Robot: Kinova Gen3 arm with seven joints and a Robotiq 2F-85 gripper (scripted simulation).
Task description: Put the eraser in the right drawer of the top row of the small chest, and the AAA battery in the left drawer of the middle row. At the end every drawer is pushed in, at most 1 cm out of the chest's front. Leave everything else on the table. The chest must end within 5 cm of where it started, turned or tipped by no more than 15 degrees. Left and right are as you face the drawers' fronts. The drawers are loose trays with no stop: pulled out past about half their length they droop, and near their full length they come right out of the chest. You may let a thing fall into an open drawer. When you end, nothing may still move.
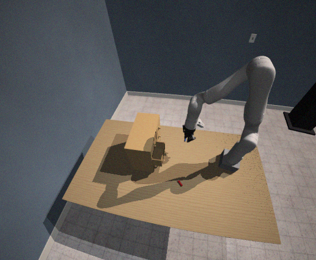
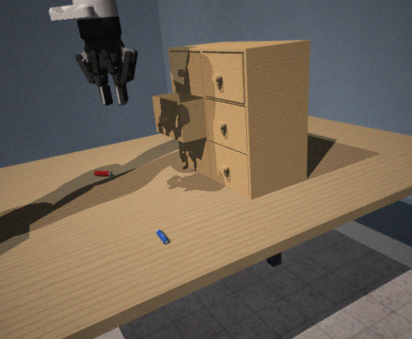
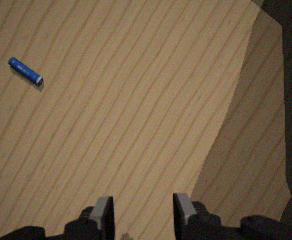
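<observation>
Now: the AAA battery 2 cm ahead of my hand, 17 cm to the right of it and 24 cm below it. Also, from my hand: dark red battery: 3 cm behind, 24 cm to the left, 24 cm below; then white eraser: 31 cm ahead, 1 cm to the right, 3 cm below.
</observation>
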